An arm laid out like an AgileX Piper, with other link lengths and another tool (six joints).
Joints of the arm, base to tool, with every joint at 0 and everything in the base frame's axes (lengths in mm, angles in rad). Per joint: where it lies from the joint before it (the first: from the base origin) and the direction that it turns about. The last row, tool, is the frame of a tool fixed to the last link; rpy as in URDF.
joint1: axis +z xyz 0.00 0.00 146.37
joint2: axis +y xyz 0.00 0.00 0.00
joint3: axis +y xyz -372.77 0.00 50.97
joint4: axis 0.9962 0 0.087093 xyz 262.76 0.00 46.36
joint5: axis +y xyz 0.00 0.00 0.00
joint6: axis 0.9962 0 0.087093 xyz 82.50 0.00 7.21
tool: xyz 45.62 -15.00 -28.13 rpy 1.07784 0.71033 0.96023
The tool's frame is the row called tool.
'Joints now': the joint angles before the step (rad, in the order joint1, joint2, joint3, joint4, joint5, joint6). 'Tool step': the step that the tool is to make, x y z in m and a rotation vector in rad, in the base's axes. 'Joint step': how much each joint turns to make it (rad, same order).
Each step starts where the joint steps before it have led.
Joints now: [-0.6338 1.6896 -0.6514 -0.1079 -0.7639 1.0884]
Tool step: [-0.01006 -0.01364 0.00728 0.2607 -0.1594 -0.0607]
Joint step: [-0.0929 0.0000 -0.0021 -0.1294 -0.0040 0.3875]
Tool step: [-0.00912 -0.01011 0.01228 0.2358 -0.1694 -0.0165]
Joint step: [-0.0866 0.0012 -0.0052 -0.1629 -0.0422 0.3878]
